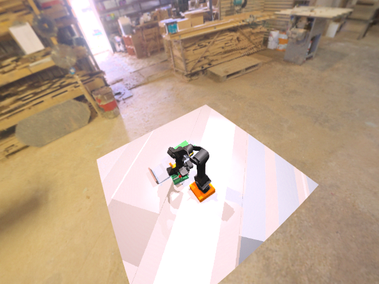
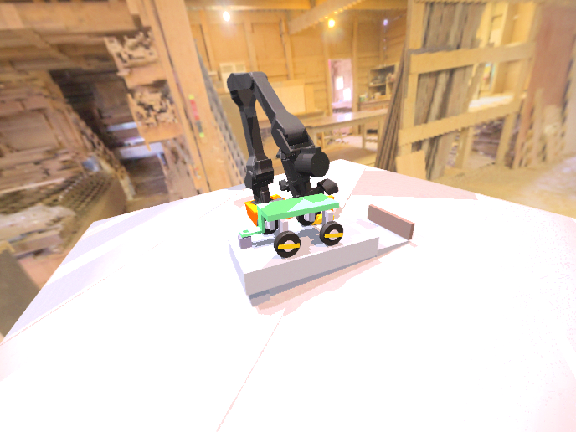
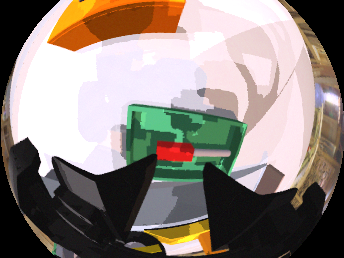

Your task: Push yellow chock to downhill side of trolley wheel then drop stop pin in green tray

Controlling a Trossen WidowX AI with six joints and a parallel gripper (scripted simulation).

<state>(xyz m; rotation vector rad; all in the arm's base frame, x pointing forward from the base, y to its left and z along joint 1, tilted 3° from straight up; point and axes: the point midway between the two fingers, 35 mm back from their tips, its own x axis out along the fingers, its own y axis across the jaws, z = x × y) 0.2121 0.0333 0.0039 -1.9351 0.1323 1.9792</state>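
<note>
Right now my gripper tip is 2 cm to the right of the red-headed stop pin and 2 cm above it. Round my gripper tip: grey ramp: 10 cm ahead, 11 cm to the right, 2 cm above; green tray: 1 cm to the left, 4 cm below; yellow chock: 6 cm ahead, 1 cm to the right, 5 cm above.
</note>
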